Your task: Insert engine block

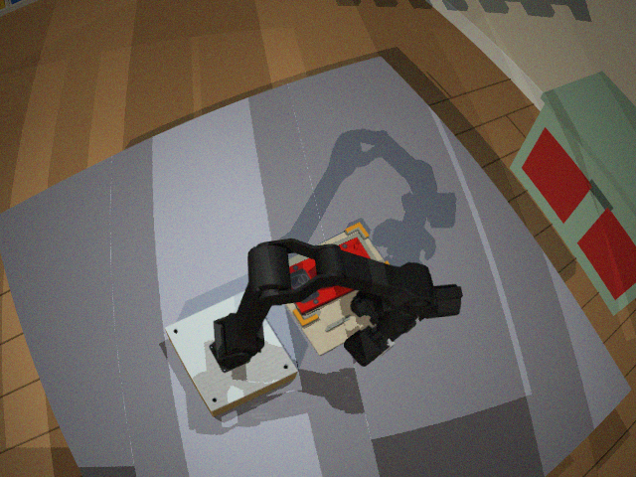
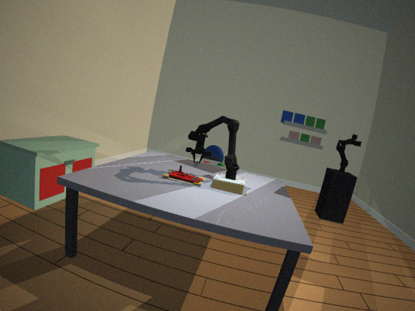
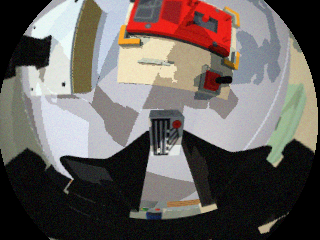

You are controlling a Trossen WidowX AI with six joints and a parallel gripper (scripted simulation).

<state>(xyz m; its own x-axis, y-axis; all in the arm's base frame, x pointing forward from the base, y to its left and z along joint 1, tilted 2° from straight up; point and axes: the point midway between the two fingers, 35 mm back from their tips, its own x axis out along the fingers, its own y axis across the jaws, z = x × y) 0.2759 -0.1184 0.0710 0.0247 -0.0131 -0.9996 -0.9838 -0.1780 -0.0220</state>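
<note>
Now: gripper tip 3 cm short of the grey strip, 18 cm to the right of it and 8 cm above it. Also, from my gripper tip: grey engine block 1 cm below.
</note>
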